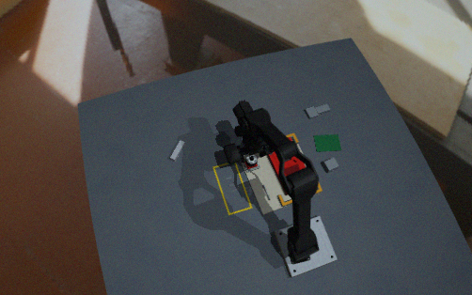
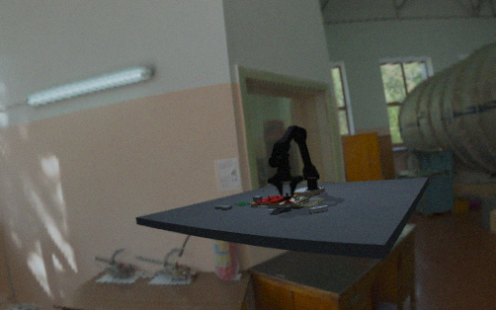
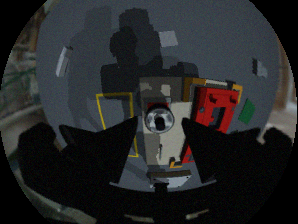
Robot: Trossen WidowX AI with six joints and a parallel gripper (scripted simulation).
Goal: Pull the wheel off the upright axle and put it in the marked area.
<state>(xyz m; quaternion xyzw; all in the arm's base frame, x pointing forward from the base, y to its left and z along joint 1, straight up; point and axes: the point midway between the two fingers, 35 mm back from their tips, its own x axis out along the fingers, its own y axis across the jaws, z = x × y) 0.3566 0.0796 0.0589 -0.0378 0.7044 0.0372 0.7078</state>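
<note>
My gripper tip is 1 cm above the wheel. Round my gripper tip: green tile 3 cm ahead, 31 cm to the right, 5 cm below; then grey block 10 cm ahead, 25 cm to the left, 4 cm below.
</note>
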